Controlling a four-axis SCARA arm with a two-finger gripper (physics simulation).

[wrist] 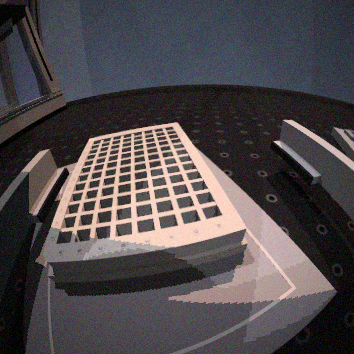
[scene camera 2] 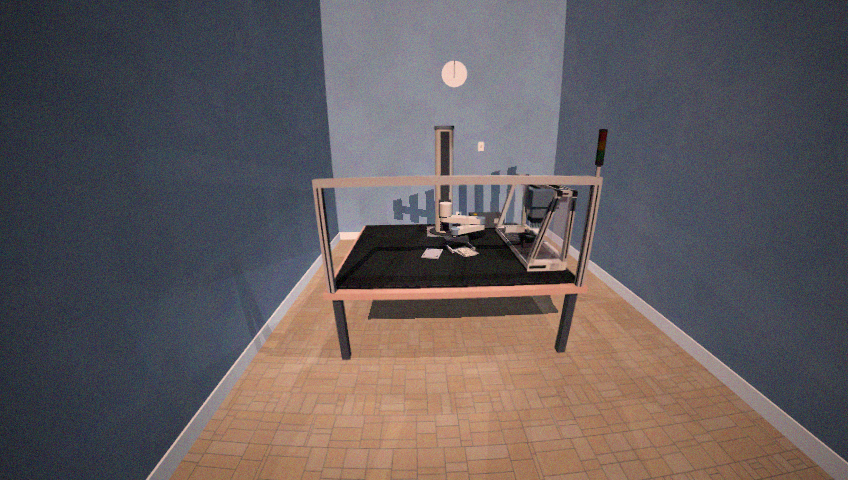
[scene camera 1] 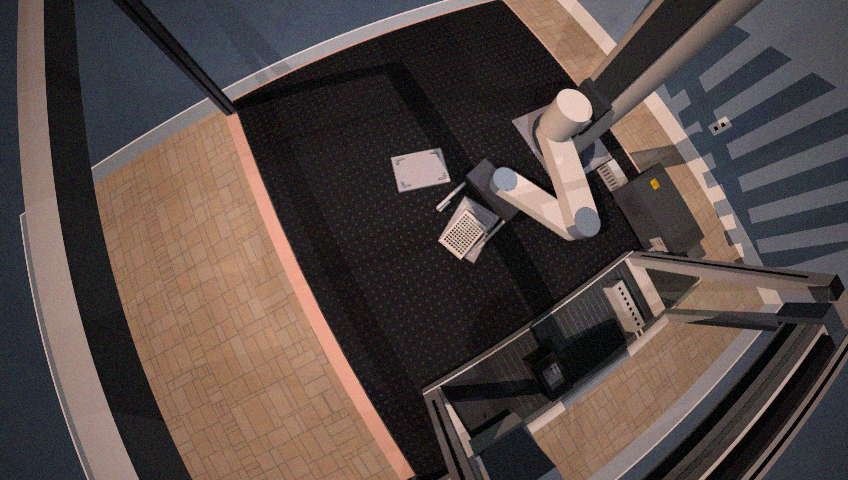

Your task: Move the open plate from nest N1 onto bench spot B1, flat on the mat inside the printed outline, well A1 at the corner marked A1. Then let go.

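Seen in the pictures: gripper, fingertip midpoint: (wrist: 169, 142) (scene camera 2: 463, 250) (scene camera 1: 457, 228); arm's base, link origin: (scene camera 2: 443, 232).
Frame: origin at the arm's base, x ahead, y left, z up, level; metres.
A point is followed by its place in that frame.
Note:
The open plate (scene camera 1: 462, 234) @(x 0.524, y 0.120, z 0.018 m) (scene camera 2: 467, 252) @(x 0.551, y 0.123, z 0.028 m) (wrist: 140, 187) @(x 0.505, y 0.111, z 0.024 m), a pale grid of square wells, lies askew on a pale mat (scene camera 1: 470, 205) @(x 0.453, y 0.053, z 0.015 m) (wrist: 125, 320) @(x 0.442, y 0.102, z 0.015 m) with a thin printed outline. Its edges do not run parallel with the outline, and it covers part of it. Its well lettering is too blurred to read now. My gripper (scene camera 1: 455, 233) @(x 0.534, y 0.099, z 0.037 m) (wrist: 169, 142) @(x 0.534, y 0.099, z 0.037 m) is open, with one finger on each side of the plate and gaps between. Nest N1 (scene camera 1: 420, 170) @(x 0.536, y -0.118, z 0.025 m) (scene camera 2: 432, 253) @(x 0.547, y -0.123, z 0.025 m), a pale rectangle with corner brackets, holds no plate. The corner mark A1 on the mat cannot be made out.
A framed enclosure (scene camera 1: 645, 261) @(x 0.097, y 0.475, z 0.137 m) (scene camera 2: 545, 263) @(x 0.849, y 0.564, z 0.064 m) with dark equipment inside stands on the bench's right side in the second scene view. A dark box (scene camera 1: 660, 208) @(x -0.082, y 0.376, z 0.128 m) stands near the arm's base. A pale frame (scene camera 2: 457, 180) @(x 1.044, y -0.022, z 0.601 m) spans the bench front.

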